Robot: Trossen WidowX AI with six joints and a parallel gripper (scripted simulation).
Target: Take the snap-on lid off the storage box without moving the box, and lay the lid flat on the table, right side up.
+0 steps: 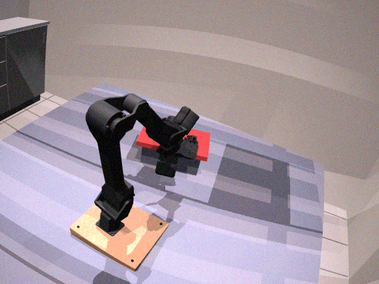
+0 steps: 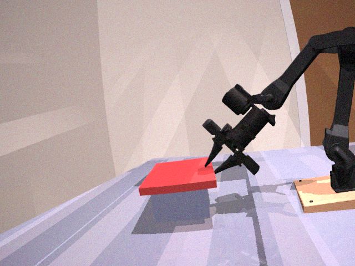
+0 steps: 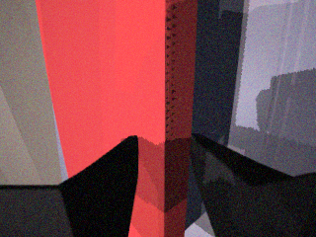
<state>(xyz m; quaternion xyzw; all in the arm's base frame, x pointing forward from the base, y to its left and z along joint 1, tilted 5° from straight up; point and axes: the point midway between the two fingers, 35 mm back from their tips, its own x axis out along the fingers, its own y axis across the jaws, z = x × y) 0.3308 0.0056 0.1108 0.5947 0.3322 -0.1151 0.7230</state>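
The red lid lies 70 mm ahead of my gripper tip and 20 mm to the left of it. Round my gripper tip: grey-blue storage box: 70 mm ahead, 40 mm below, 20 mm to the left.
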